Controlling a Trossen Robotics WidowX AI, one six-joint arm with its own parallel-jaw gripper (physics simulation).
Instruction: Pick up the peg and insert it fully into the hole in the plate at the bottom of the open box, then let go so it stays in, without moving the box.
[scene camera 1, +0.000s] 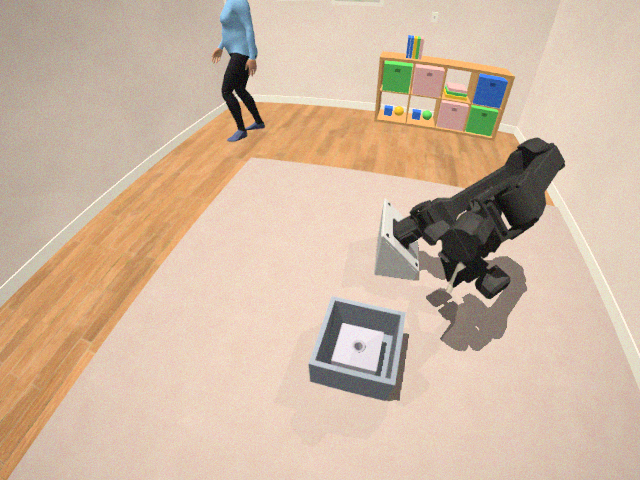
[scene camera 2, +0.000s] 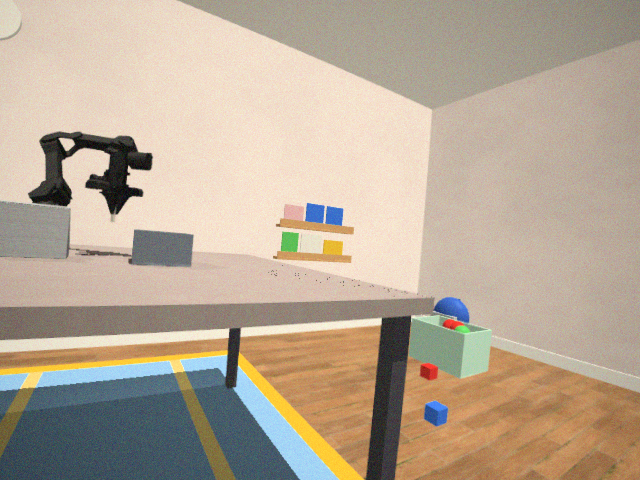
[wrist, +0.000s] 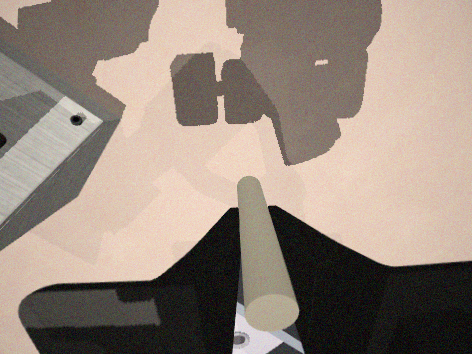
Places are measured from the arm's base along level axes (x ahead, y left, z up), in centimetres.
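Where they show: gripper, fingertip midpoint: (scene camera 1: 451, 283) (scene camera 2: 114, 214) (wrist: 253, 215); arm's base, link origin: (scene camera 1: 400, 234) (scene camera 2: 42, 221).
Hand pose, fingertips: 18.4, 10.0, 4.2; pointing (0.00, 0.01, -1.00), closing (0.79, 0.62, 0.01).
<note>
Things, the pixels of their centre, and the offset from my fingertips, as dx, dy, dz. "spot": a spot on its surface instead. Level surfaces: height alone.
- pale grey-green peg, body centre: (wrist: 256, 225) (scene camera 1: 454, 279) (scene camera 2: 113, 210) -0.2, +0.2, +1.4
- open blue-grey box, body centre: (scene camera 1: 358, 348) (scene camera 2: 161, 247) +12.3, -18.0, -9.2
- white plate, body centre: (wrist: 237, 321) (scene camera 1: 357, 351) +12.3, -18.0, -10.6
- round hole, surface spot: (wrist: 240, 340) (scene camera 1: 355, 350) spot: +13.1, -18.5, -8.7
- table, surface height: dz -14.0
A pale grey-green peg (scene camera 1: 454, 277) (scene camera 2: 112, 218) (wrist: 262, 250) is held upright between the fingers. My gripper (scene camera 2: 113, 211) (wrist: 253, 215) is shut on the peg and holds it in the air, above the table top and to the side of the box. The open blue-grey box (scene camera 1: 351, 379) (scene camera 2: 162, 248) stands on the table. Inside it, a white plate (scene camera 1: 348, 356) (wrist: 255, 339) with a round hole (scene camera 1: 358, 346) (wrist: 240, 340) lies at the bottom. In the wrist view, a small part of the plate shows beyond the near end of the peg. The box's inside is hidden in scene camera 2.
A grey metal wedge-shaped mount (scene camera 1: 395, 263) (scene camera 2: 36, 232) (wrist: 35, 160) stands on the table (scene camera 1: 206, 310) (scene camera 2: 258, 284) beside the arm's base. A person (scene camera 1: 238, 67) stands beyond the table near a cube shelf (scene camera 1: 444, 62). Arm shadows lie on the table under the gripper.
</note>
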